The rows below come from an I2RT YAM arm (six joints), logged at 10 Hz.
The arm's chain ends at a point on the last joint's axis. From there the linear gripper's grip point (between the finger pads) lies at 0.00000 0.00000 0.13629 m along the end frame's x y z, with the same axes.
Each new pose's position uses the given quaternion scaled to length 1; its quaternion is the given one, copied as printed.
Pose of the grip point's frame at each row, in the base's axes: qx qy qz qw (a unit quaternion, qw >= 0); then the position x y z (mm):
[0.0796 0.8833 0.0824 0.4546 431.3 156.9 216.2]
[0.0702 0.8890 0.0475 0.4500 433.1 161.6 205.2]
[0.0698 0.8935 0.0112 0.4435 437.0 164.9 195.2]
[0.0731 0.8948 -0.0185 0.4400 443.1 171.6 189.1]
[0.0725 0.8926 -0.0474 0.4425 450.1 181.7 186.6]
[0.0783 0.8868 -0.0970 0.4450 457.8 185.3 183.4]
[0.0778 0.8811 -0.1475 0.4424 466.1 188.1 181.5]
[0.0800 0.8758 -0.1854 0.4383 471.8 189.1 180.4]
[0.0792 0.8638 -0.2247 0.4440 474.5 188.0 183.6]
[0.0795 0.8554 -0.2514 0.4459 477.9 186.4 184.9]
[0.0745 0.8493 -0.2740 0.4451 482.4 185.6 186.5]
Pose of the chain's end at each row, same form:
[0.0796 0.8833 0.0824 0.4546 320.1 146.9 294.3]
[0.0702 0.8890 0.0475 0.4500 323.1 158.7 285.7]
[0.0698 0.8935 0.0112 0.4435 328.8 170.6 277.8]
[0.0731 0.8948 -0.0185 0.4400 336.1 184.9 272.5]
[0.0725 0.8926 -0.0474 0.4425 343.4 202.0 268.9]
[0.0783 0.8868 -0.0970 0.4450 352.3 218.2 263.1]
[0.0778 0.8811 -0.1475 0.4424 363.0 232.9 258.5]
[0.0800 0.8758 -0.1854 0.4383 371.2 242.9 255.0]
[0.0792 0.8638 -0.2247 0.4440 374.8 250.5 252.4]
[0.0795 0.8554 -0.2514 0.4459 379.4 254.7 249.8]
[0.0745 0.8493 -0.2740 0.4451 384.9 258.1 248.3]

